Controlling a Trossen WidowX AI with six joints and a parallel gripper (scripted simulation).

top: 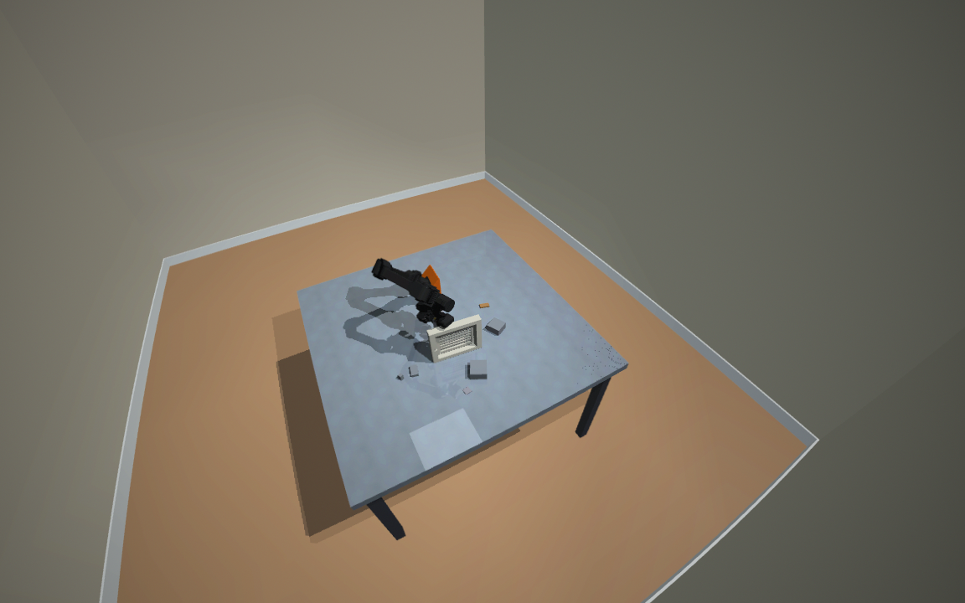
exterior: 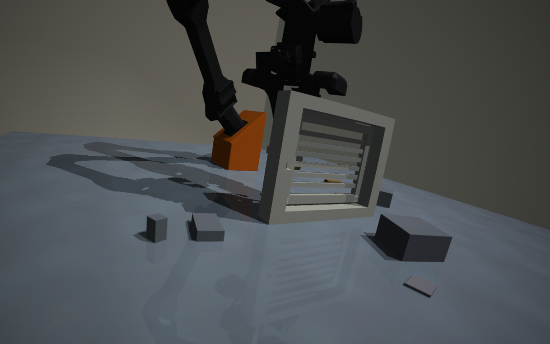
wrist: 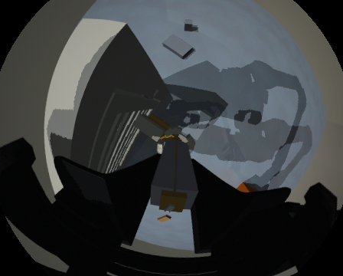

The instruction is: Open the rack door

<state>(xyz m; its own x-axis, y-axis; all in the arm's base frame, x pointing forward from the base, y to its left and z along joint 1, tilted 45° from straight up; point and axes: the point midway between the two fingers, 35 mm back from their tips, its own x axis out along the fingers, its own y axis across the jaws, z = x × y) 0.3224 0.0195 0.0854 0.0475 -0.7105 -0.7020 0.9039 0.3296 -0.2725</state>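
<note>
My gripper tip is 1 cm to the right of the upright handle and 3 cm above it. Also, from my gripper tip: grey block (2 cm ahead, 29 cm to the left, 12 cm below); then small orange piece (16 cm behind, 31 cm to the left, 13 cm below).
</note>
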